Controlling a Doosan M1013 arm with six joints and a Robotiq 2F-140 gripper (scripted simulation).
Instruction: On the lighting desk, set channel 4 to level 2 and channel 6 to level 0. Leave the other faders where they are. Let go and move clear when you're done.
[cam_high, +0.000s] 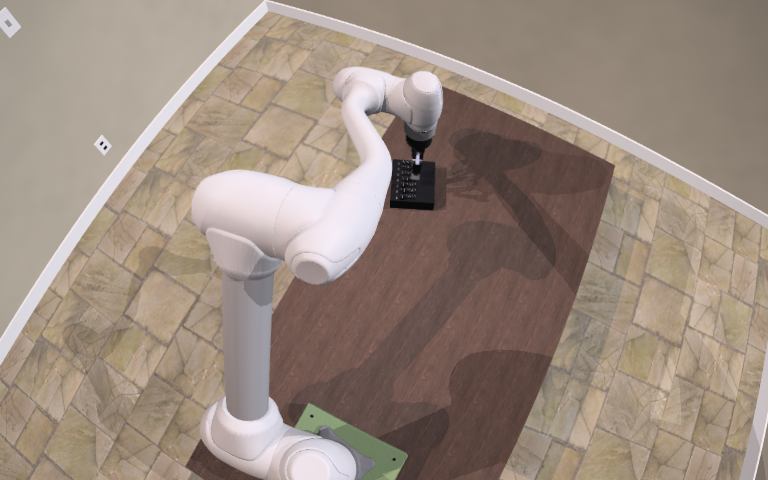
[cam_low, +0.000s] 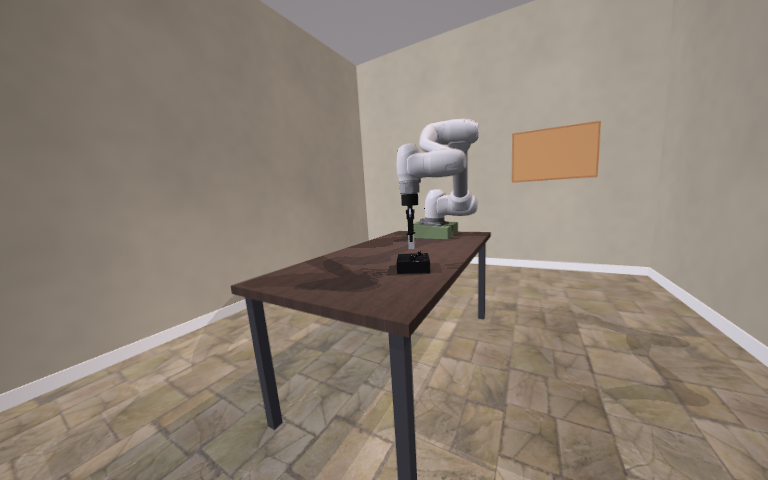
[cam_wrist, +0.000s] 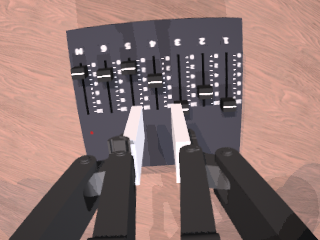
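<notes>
My hand is 10 mm past the channel 4 fader cap, 20 mm to the right of it and 70 mm above it. Round my hand: channel 5 fader cap (40 mm behind, 20 mm to the left, 70 mm below); then channel 6 fader cap (60 mm behind, 70 mm below).
</notes>
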